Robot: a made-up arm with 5 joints.
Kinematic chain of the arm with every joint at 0, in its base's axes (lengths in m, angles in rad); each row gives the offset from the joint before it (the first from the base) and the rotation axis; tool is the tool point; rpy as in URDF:
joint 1: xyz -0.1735 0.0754 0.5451 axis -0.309 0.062 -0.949
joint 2: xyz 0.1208 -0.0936 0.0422 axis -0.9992 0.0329 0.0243
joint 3: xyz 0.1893 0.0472 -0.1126 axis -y
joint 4: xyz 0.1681 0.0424 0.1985 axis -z
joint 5: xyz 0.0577 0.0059 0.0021 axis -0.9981 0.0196 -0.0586
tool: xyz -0.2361 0.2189 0.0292 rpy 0 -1.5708 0
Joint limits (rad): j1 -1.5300..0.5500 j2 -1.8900..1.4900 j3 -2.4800..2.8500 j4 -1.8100..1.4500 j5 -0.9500..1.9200
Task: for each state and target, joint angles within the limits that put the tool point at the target. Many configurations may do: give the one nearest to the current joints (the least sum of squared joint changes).
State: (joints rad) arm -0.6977 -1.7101 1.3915 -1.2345 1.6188
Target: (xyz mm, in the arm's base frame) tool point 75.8 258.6 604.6
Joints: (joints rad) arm -0.6394 -1.6725 1.3703 -1.2448 1.2040
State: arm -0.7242 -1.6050 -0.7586 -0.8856 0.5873
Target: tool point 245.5 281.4 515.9
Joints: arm -0.7992 -1.6967 -0.9353 -1.6177 0.1300
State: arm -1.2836 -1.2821 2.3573 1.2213 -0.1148
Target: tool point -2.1 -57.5 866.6
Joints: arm -1.5300 -1.2955 2.1181 1.2633 0.3893
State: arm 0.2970 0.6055 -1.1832 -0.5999 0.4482
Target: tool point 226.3 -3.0 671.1
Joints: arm 0.3060 0.1951 -0.9130 -0.8740 0.0805
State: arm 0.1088 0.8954 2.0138 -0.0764 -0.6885
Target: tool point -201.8 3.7 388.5
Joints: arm -0.1652 0.8443 1.3749 -0.4405 -0.5630
